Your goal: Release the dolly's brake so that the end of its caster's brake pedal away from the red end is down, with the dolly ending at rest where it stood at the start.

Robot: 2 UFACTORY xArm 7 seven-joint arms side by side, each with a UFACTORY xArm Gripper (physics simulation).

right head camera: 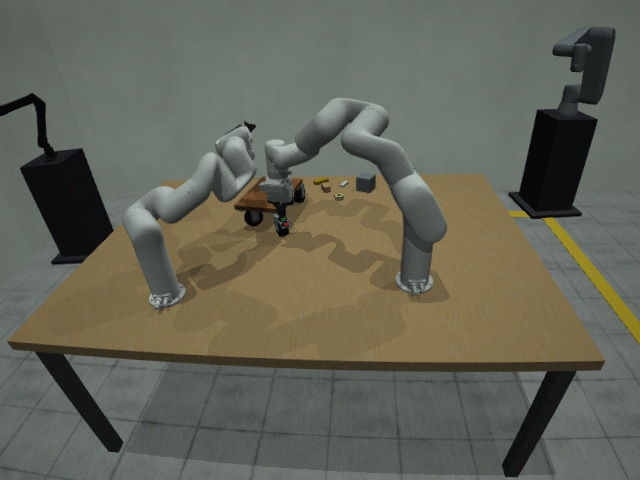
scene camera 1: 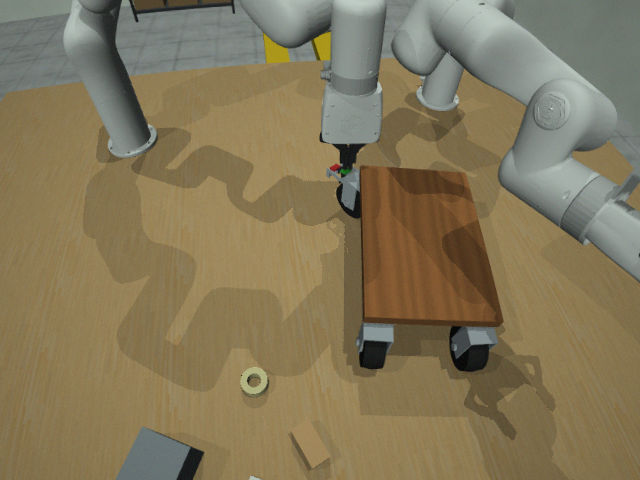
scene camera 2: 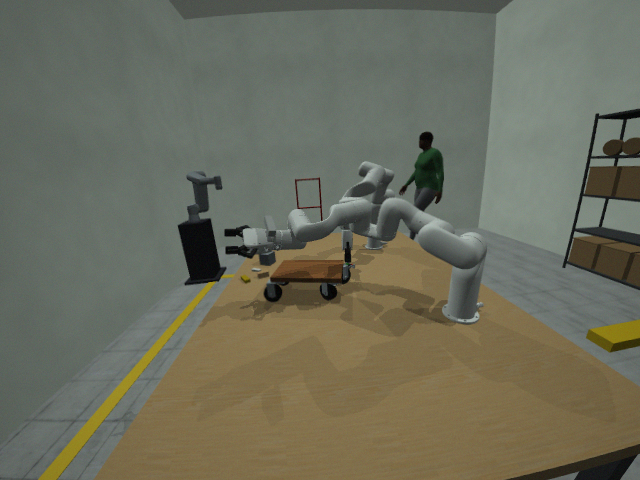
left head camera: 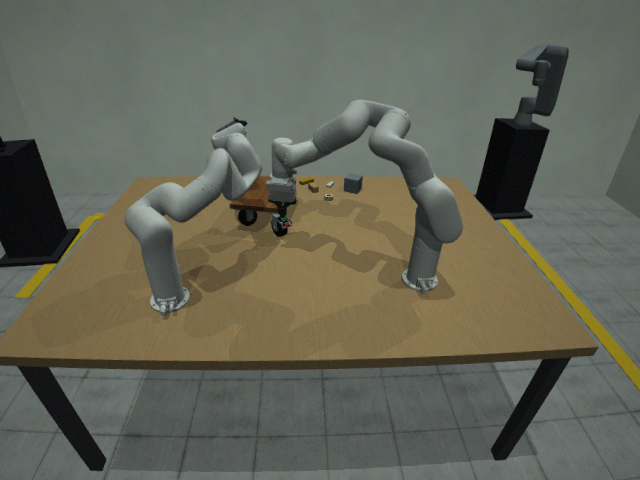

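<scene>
The wooden dolly [left head camera: 253, 203] [right head camera: 255, 202] [scene camera 1: 413, 248] [scene camera 2: 310, 270] stands upright on its casters. The brake caster [left head camera: 279, 226] [scene camera 1: 348, 200] is at its near right corner in the left head camera. Its pedal has a red end [left head camera: 286, 224] [right head camera: 286, 224] [scene camera 1: 334, 167] and a green end [left head camera: 283, 219] [scene camera 1: 345, 171]; its exact tilt is too small to tell. My right gripper [left head camera: 282, 215] [right head camera: 281, 215] [scene camera 1: 346, 166] [scene camera 2: 347, 261] is shut and empty, pointing down with its fingertips at the green end, touching or nearly so. My left gripper [scene camera 2: 227, 241] is open and empty, raised beyond the dolly.
A grey box [left head camera: 353, 183] [right head camera: 366, 182] [scene camera 1: 155, 457], a pale ring [left head camera: 328, 196] [scene camera 1: 243, 382], a light brown block [left head camera: 313, 188] [scene camera 1: 310, 444], a yellow piece [left head camera: 306, 180] and a white piece [left head camera: 329, 184] lie toward the table's far edge. My left arm reaches beside and above the dolly.
</scene>
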